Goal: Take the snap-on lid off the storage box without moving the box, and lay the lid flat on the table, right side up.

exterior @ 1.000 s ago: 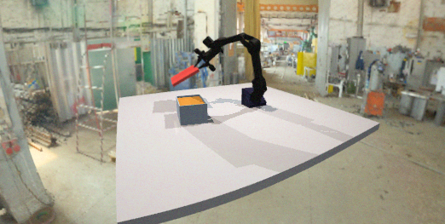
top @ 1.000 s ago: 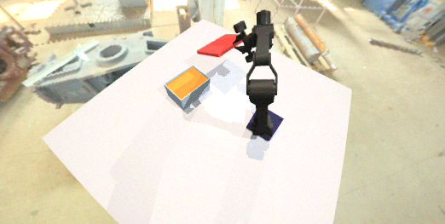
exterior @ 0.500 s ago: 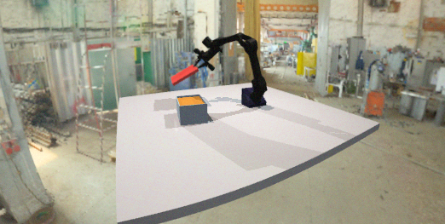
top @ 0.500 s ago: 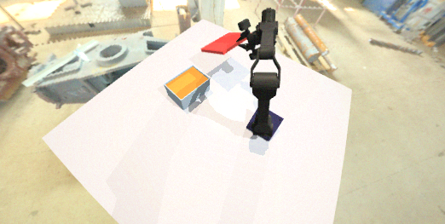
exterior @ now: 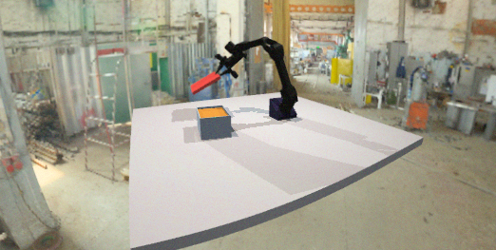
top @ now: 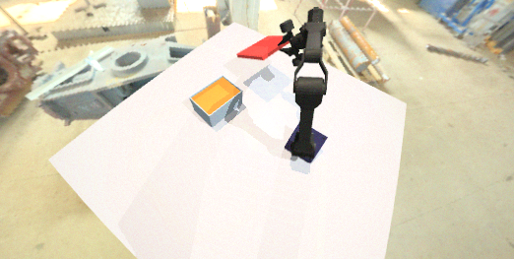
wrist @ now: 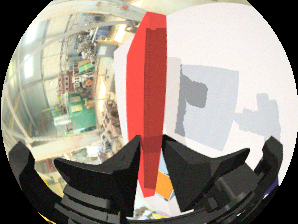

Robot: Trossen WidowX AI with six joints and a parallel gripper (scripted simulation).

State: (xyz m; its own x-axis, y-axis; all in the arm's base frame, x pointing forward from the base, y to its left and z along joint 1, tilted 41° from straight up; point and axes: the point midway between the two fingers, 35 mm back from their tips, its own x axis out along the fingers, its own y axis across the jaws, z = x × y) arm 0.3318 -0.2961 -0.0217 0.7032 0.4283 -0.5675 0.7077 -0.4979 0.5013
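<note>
The lid is 7 cm ahead of my gripper tip, 3 cm below it and 1 cm to the right of it. From my gripper tip the other things lie so: storage box (32 cm to the left, 18 cm below, 10 cm ahead).
</note>
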